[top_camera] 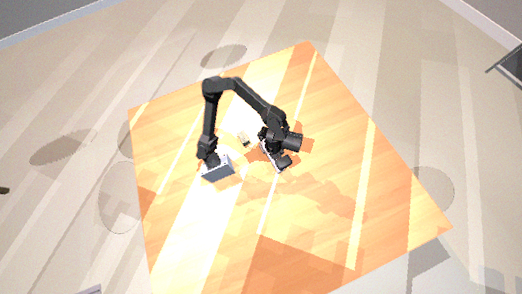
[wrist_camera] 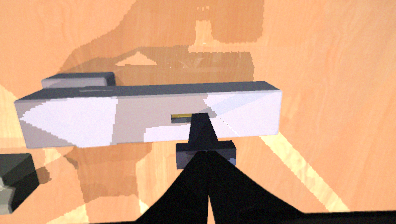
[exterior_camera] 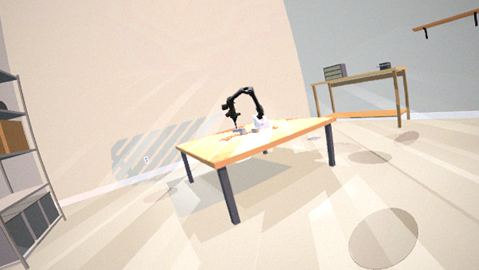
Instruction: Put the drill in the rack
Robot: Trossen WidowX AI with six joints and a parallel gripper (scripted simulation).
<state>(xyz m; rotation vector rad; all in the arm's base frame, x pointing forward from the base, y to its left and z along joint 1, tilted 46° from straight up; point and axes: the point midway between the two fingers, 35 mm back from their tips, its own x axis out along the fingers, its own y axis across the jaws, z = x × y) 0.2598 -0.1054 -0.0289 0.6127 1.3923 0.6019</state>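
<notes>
The drill lies 8 cm below my gripper tip and 6 cm to the left of it. Also, from my gripper tip: grey block (9 cm below, 4 cm to the left).
</notes>
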